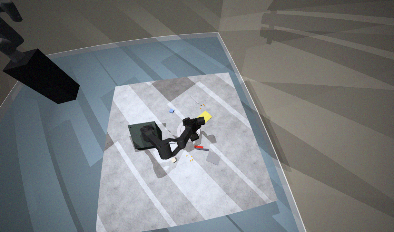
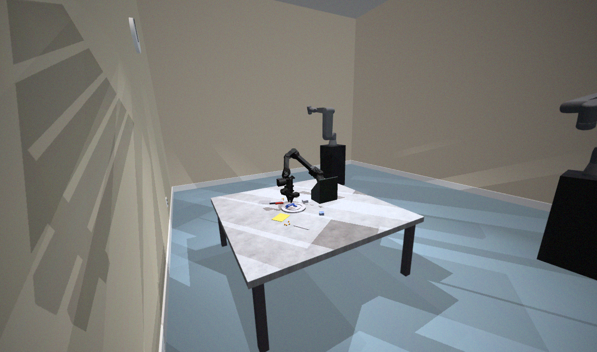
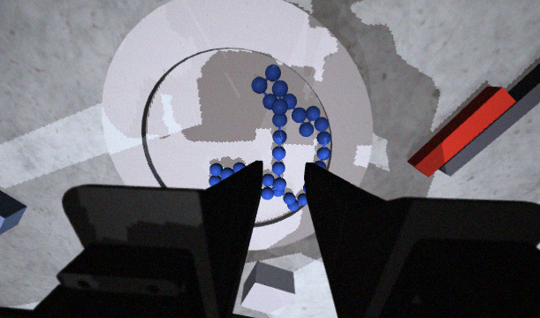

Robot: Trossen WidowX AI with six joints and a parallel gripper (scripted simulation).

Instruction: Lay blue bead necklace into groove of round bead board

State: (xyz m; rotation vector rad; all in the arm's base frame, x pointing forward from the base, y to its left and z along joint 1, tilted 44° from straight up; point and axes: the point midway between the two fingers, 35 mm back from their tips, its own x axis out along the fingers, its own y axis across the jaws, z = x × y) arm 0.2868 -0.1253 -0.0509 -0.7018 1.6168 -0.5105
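The round white bead board is 4 cm below my gripper tip, 3 cm to the left of it and 1 cm behind it. Also, from my gripper tip: cream cube (18 cm to the right, 18 cm behind, 3 cm below); then yellow sheet (16 cm ahead, 12 cm to the left, 4 cm below); then grey tool (14 cm to the right, 4 cm below, 4 cm ahead).
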